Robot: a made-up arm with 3 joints. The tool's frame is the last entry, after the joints. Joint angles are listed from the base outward. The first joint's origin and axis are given. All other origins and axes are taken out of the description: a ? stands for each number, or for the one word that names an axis. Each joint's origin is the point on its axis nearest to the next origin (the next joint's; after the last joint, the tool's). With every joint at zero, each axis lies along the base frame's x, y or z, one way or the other. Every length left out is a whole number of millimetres.
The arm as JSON. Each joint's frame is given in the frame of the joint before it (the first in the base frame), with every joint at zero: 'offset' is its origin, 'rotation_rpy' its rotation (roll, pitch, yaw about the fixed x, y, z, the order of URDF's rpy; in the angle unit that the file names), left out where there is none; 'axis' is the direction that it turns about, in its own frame. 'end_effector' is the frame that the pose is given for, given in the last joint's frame.
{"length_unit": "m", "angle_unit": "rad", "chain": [
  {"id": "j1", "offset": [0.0, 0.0, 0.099], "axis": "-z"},
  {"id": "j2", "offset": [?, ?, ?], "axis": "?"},
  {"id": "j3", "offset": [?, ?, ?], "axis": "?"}
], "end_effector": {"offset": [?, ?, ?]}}
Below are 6 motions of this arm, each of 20 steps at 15 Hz.
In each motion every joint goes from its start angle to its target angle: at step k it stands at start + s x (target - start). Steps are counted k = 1, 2, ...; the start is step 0. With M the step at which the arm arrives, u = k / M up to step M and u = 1 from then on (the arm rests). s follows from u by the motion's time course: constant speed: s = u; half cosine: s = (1 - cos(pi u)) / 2; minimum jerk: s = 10 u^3 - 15 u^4 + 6 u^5.
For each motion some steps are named. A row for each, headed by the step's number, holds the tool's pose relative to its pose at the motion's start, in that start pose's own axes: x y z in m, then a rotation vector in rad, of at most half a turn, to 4 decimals.
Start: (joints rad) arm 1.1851 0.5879 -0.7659
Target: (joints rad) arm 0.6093 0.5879 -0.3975
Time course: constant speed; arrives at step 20
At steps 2, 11, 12, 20:
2: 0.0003 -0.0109 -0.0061 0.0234 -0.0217 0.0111
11: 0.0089 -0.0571 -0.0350 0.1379 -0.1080 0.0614
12: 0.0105 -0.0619 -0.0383 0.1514 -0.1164 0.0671
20: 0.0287 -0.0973 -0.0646 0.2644 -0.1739 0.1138

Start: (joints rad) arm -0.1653 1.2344 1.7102
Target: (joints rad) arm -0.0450 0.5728 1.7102
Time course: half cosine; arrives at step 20
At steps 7, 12, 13, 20:
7: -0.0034 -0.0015 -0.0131 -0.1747 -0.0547 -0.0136
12: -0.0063 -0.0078 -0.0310 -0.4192 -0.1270 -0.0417
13: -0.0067 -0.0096 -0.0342 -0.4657 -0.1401 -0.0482
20: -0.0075 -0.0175 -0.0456 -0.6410 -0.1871 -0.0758

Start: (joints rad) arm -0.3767 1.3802 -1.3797
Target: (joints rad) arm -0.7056 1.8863 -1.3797
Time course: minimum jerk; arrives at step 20
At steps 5, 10, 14, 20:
5: -0.0047 -0.0022 -0.0090 -0.0451 -0.0429 0.0056
10: -0.0194 -0.0110 -0.0449 -0.2166 -0.2095 0.0106
14: -0.0277 -0.0184 -0.0767 -0.3605 -0.3521 -0.0059
20: -0.0302 -0.0220 -0.0923 -0.4293 -0.4210 -0.0207

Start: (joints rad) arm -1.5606 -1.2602 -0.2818
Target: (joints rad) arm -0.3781 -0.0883 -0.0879
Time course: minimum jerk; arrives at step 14
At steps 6, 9, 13, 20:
6: 0.0207 0.0968 -0.0661 0.2647 -0.5046 -0.2895
9: 0.0769 0.2084 -0.0745 0.4904 -0.9519 -0.7599
13: 0.1224 0.2653 -0.0471 0.5853 -1.1698 -1.1330
20: 0.1231 0.2659 -0.0466 0.5862 -1.1723 -1.1383

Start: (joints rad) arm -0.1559 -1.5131 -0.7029
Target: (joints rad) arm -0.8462 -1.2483 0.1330
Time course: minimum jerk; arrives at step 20
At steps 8, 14, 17, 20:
8: -0.0045 0.0010 0.0319 -0.2293 0.0474 -0.2423
14: 0.0058 -0.0009 0.0733 -0.6187 -0.0048 -0.5805
17: 0.0113 -0.0028 0.0830 -0.7185 -0.0448 -0.6541
20: 0.0125 -0.0032 0.0849 -0.7377 -0.0538 -0.6676

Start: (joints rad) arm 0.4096 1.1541 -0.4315
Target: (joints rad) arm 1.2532 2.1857 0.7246
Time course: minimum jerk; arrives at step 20
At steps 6, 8, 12, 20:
6: 0.0122 0.0424 0.0042 -0.1788 -0.1157 -0.2328
8: 0.0301 0.0774 0.0026 -0.3349 -0.2535 -0.4289
12: 0.0888 0.1389 -0.0098 -0.6281 -0.6803 -0.7717
20: 0.1462 0.1785 -0.0194 -0.7553 -1.1300 -0.8950

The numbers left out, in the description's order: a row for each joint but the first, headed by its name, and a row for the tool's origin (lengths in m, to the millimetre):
j2: xyz -0.145 -0.148 0.0, axis -y
j3: xyz 0.034 0.0 0.005, axis -z
tool: xyz -0.097 0.035 0.0

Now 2 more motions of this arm.
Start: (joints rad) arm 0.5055 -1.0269 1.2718
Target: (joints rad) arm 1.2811 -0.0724 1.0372
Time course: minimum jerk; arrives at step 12
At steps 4, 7, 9, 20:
4: -0.0219 -0.0034 0.0017 0.2309 0.0600 -0.0489
7: -0.0693 -0.0064 0.0068 0.6886 0.0899 -0.2418
9: -0.0961 -0.0032 0.0112 0.9048 0.0484 -0.3960
20: -0.1075 -0.0004 0.0138 0.9859 0.0183 -0.4711

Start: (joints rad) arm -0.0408 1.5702 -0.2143
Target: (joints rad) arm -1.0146 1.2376 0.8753
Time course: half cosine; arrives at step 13
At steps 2, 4, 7, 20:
2: 0.0007 -0.0021 -0.0061 0.0583 0.0086 -0.0618
4: 0.0050 -0.0076 -0.0221 0.2166 0.0511 -0.2267
7: 0.0242 -0.0199 -0.0558 0.5319 0.2333 -0.5423
20: 0.0632 -0.0327 -0.1079 0.8387 0.6213 -0.8307

